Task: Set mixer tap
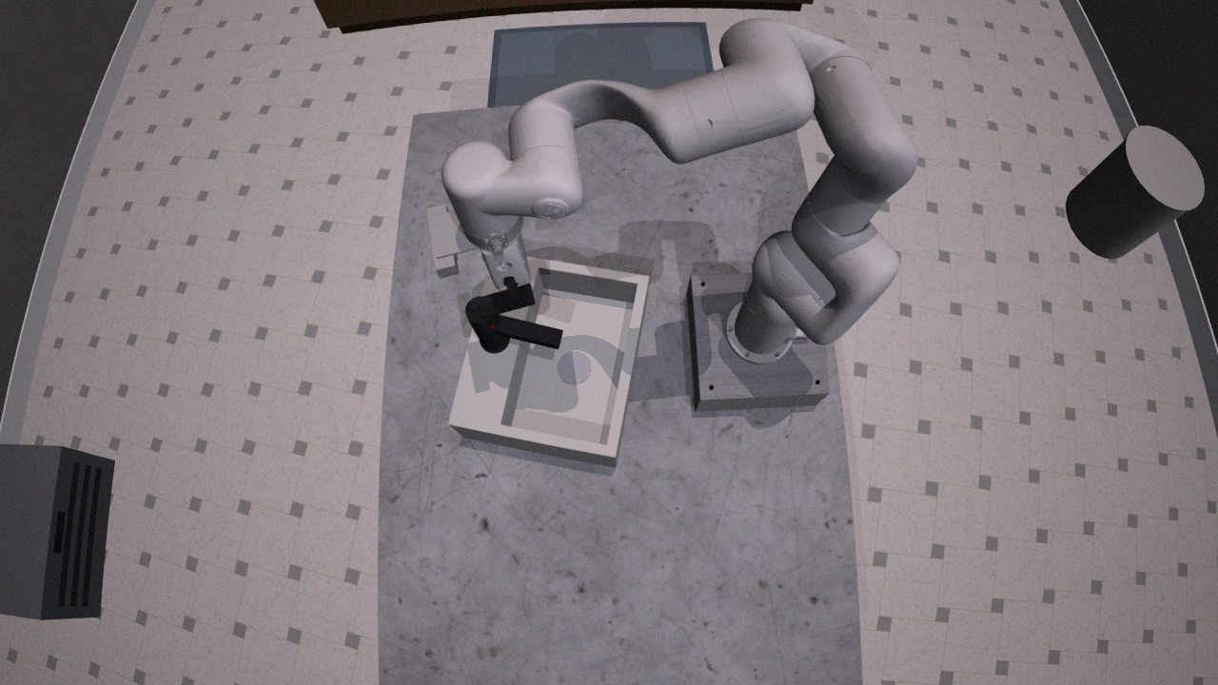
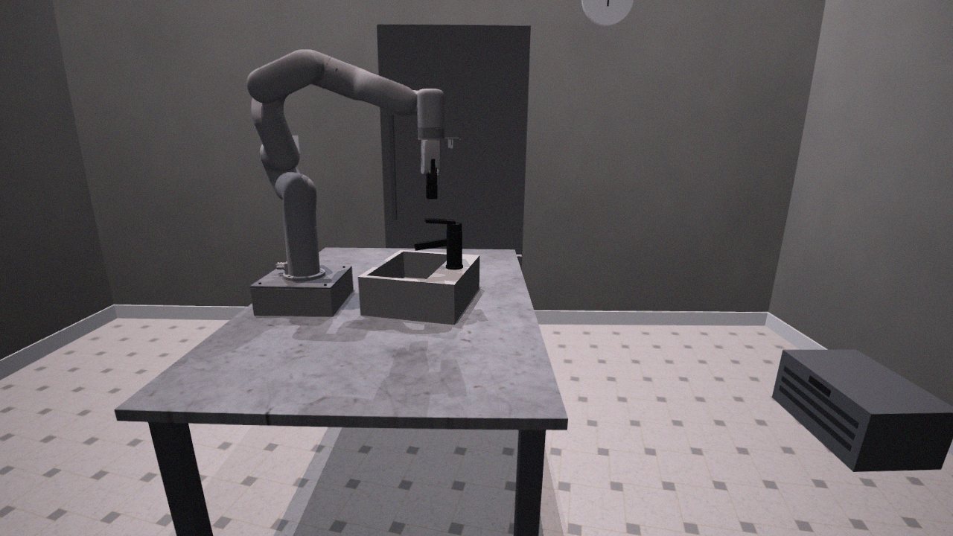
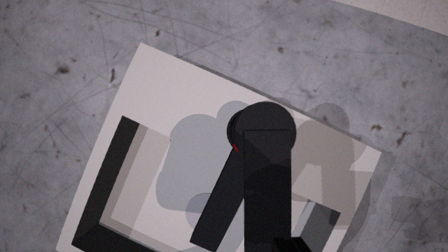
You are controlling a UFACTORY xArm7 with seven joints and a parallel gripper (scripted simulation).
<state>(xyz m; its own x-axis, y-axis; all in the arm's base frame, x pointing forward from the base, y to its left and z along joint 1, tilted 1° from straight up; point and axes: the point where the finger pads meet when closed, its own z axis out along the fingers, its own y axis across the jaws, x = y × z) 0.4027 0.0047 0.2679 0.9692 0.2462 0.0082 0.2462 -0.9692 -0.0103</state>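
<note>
The lever lies 90 mm below my hand, 20 mm ahead of it and 10 mm to the left of it. Also, from my hand: black mixer tap (130 mm below, 40 mm ahead, 10 mm to the left); then grey sink block (320 mm below, 50 mm behind, 40 mm to the left).
</note>
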